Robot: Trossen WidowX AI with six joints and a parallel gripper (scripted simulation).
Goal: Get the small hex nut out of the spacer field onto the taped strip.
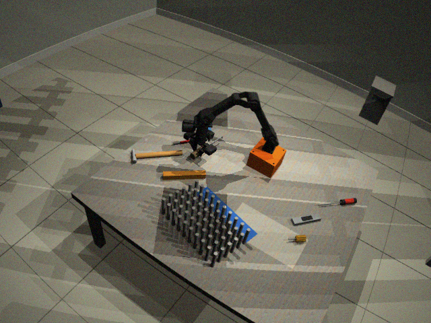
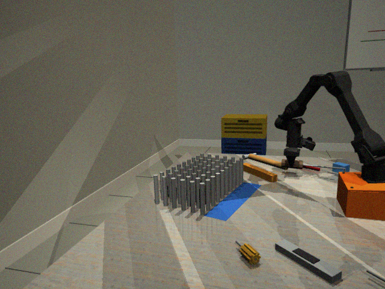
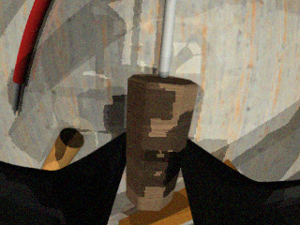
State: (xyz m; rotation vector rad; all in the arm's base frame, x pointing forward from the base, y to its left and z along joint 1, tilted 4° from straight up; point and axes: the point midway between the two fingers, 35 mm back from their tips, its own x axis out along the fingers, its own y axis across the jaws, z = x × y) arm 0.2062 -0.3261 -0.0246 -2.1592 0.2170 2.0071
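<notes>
My gripper tip is now 100 mm past the wooden-handled tool and 30 mm to the right of it. Also, from my gripper tip: blue taped strip 290 mm to the left, 250 mm ahead, 50 mm below; then orange bar 150 mm ahead, 30 mm below; then blue cube 230 mm behind, 70 mm to the right, 30 mm below.
</notes>
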